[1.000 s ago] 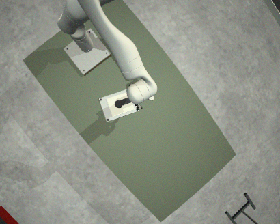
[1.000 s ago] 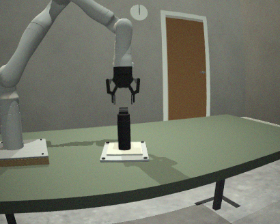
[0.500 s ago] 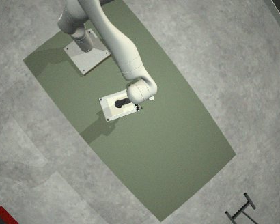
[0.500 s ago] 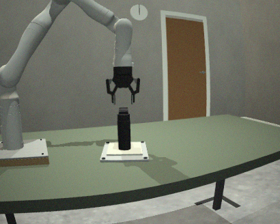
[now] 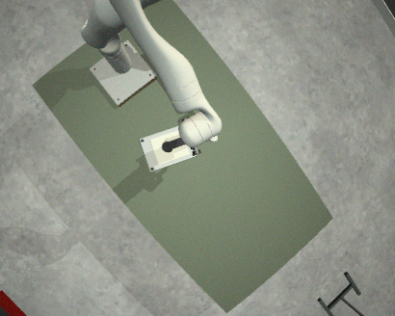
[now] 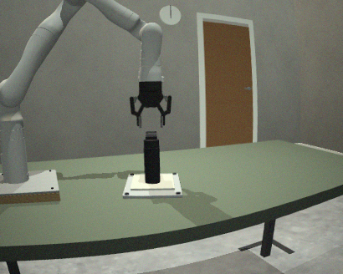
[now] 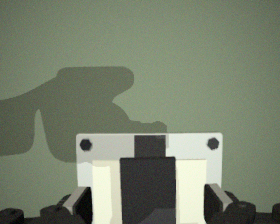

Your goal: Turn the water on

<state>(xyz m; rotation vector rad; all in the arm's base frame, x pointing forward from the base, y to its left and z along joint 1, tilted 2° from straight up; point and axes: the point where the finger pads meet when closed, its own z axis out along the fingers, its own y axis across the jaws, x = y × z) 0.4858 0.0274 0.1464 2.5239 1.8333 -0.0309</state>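
Right now my hand is 10 mm past the lever, 40 mm to the left of it and 30 mm above it. Also, from my hand: tap (20 mm behind, 60 mm to the right, 90 mm below).
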